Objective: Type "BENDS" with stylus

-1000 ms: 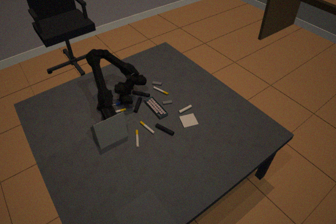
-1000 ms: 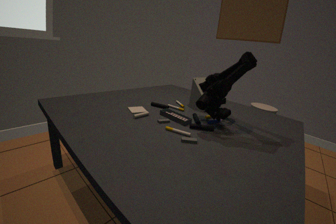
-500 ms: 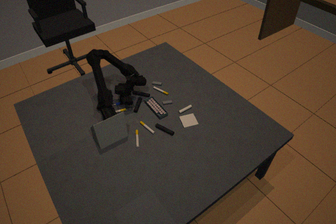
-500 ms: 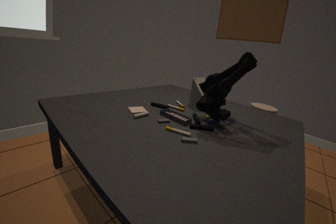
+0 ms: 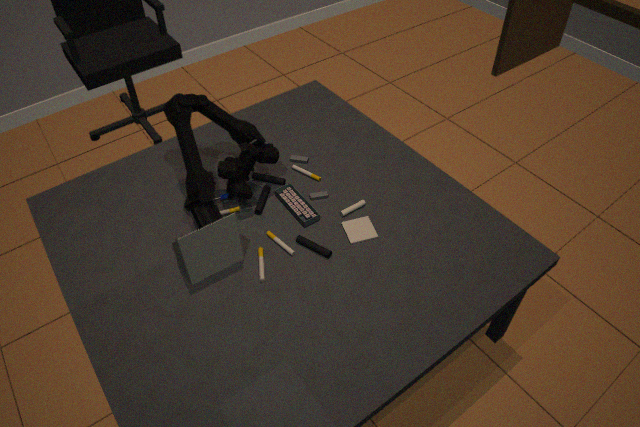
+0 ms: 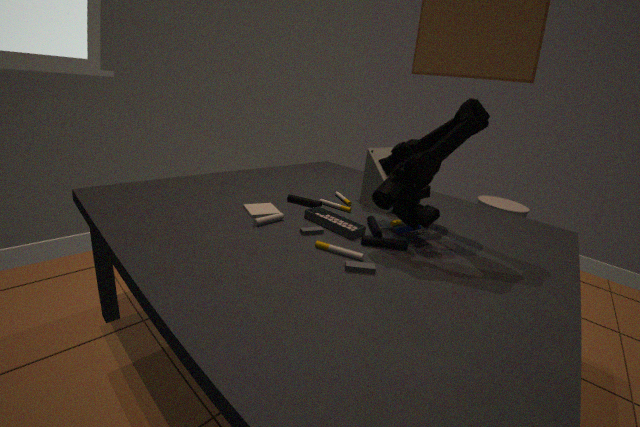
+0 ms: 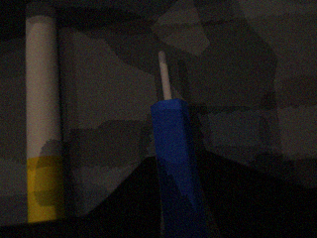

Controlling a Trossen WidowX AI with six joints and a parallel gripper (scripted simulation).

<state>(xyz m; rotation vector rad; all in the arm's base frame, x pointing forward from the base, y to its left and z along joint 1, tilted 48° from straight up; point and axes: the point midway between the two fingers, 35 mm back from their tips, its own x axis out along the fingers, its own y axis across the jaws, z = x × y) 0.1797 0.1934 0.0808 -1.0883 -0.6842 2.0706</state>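
My gripper tip is 40 mm past the stylus tip and 20 mm to the right of it. The rest, counted from my gripper tip: white pad 390 mm to the right, 260 mm ahead, 10 mm below; then blue stylus 10 mm behind; then white marker 310 mm to the right, 300 mm ahead, 10 mm below.
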